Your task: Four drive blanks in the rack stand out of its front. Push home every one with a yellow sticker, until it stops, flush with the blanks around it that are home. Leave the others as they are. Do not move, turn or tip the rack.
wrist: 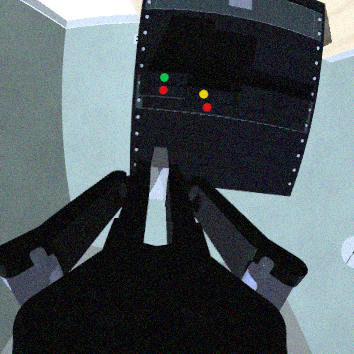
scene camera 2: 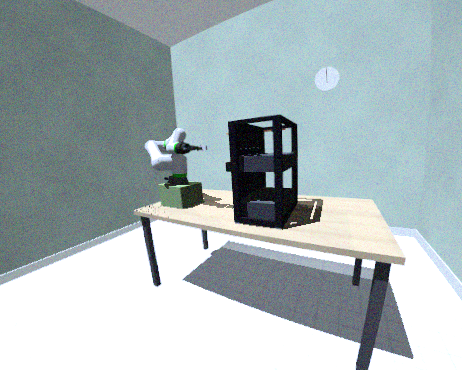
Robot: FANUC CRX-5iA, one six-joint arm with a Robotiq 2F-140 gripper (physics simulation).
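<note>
The black rack (scene camera 2: 241, 202) (wrist: 225, 155) stands upright on the table, its front facing the arm. In the wrist view its front shows four round stickers: a green sticker (wrist: 164, 77) above a red sticker (wrist: 163, 90) at the left, and, further right, a yellow sticker (wrist: 203, 94) above another red sticker (wrist: 207, 107). The blanks carrying them are dark, and how far each stands out is hard to tell. In the scene view a dark block (scene camera 2: 229, 166) juts from the rack's front at mid height. My gripper (scene camera 2: 205, 148) (wrist: 159, 158) is shut and empty, apart from the rack's front.
The arm stands on a green pedestal (scene camera 2: 181, 195) at the left end of the wooden table (scene camera 2: 345, 220). The rack has open sides with dark boxes inside, including a lower box (scene camera 2: 261, 210). A round clock (scene camera 2: 326, 78) (wrist: 350, 251) hangs on the wall.
</note>
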